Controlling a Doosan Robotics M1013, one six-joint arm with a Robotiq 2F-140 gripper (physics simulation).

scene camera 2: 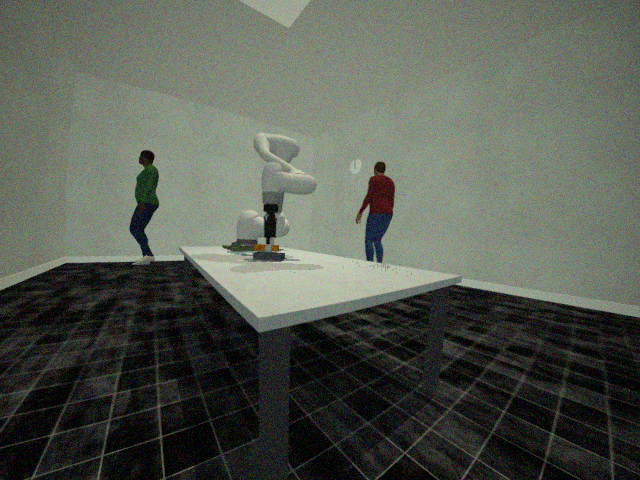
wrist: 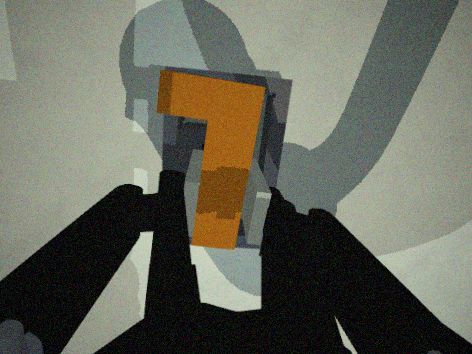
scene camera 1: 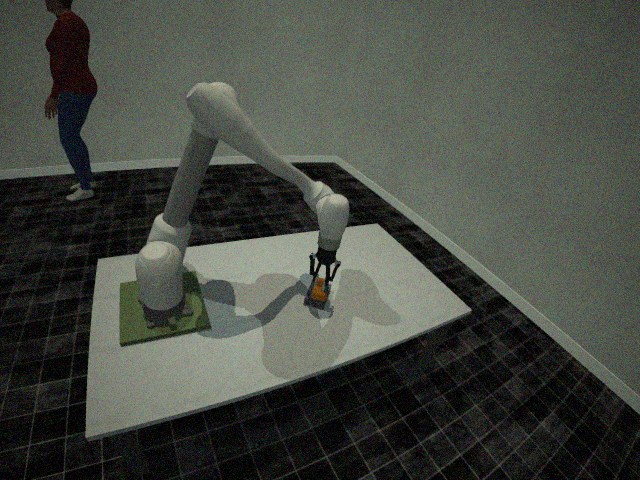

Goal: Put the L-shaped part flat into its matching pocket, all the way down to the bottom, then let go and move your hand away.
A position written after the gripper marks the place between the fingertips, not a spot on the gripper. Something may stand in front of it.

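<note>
An orange L-shaped part [wrist: 232,109], which touches nothing else, is being carried by the gripper [wrist: 221,173].
</note>
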